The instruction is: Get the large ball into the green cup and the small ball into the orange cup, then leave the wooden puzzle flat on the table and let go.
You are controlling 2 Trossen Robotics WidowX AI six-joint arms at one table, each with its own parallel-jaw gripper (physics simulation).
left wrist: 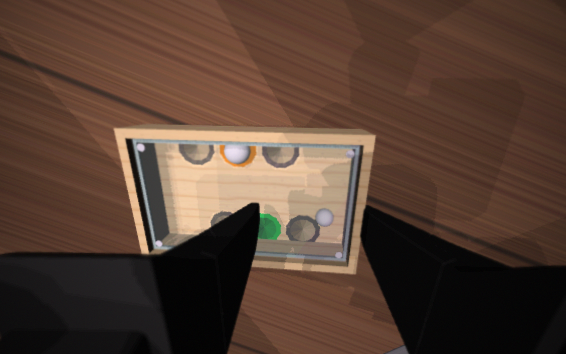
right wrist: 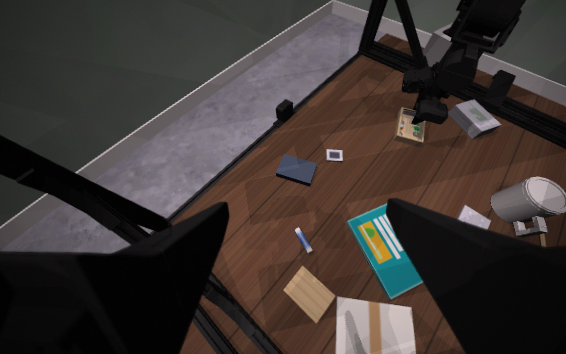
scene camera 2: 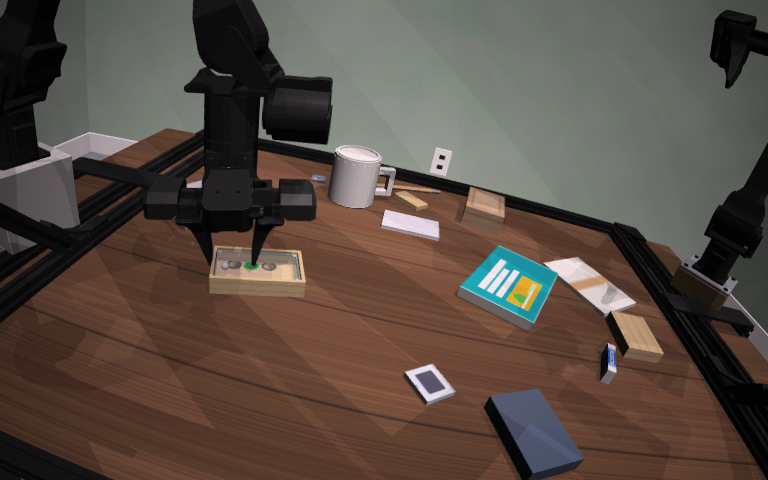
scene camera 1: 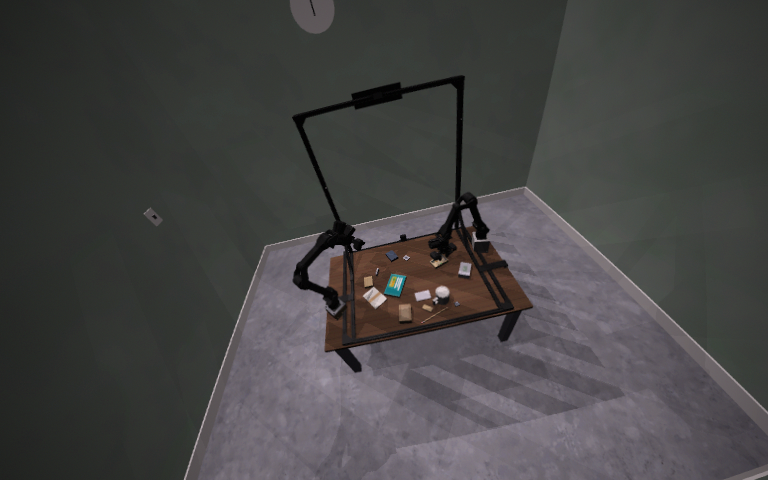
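Note:
The wooden puzzle looks level at table height. Through its clear lid the large ball sits in the orange cup. The small ball lies outside the cups, beside a grey cup near the right end in the left wrist view. The green cup is empty, partly behind a finger. My left gripper is shut on the puzzle's end, fingers apart, one outside the end wall and one over the lid. My right gripper is open and empty, high above the table.
A grey mug, white slab and wooden box stand toward the back in scene camera 2. A teal book, white-framed tile and dark blue box lie right of the puzzle. A grey box is near it.

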